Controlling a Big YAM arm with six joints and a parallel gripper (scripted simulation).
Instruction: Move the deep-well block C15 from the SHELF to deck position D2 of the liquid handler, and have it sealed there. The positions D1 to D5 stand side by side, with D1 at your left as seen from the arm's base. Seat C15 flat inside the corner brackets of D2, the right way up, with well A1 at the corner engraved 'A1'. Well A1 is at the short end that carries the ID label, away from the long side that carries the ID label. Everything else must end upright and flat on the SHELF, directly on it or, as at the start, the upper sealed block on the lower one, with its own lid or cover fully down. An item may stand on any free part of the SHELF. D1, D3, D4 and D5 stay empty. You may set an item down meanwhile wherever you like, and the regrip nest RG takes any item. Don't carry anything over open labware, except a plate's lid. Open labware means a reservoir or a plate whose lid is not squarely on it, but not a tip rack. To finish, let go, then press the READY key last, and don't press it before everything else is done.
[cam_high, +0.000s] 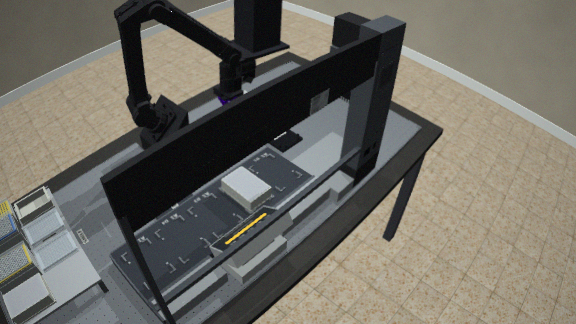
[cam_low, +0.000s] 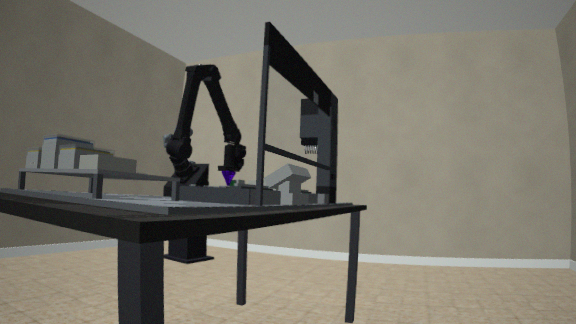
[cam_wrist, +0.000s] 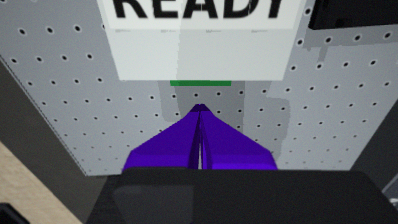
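The green ready key is 40 mm to the left of my hand. From my hand the other things lie so: regrip nest RG: 210 mm ahead, 360 mm to the right, 70 mm below; RG nest label: 210 mm ahead, 360 mm to the right, 70 mm below; tall column: 460 mm ahead, 190 mm to the left, 190 mm above.
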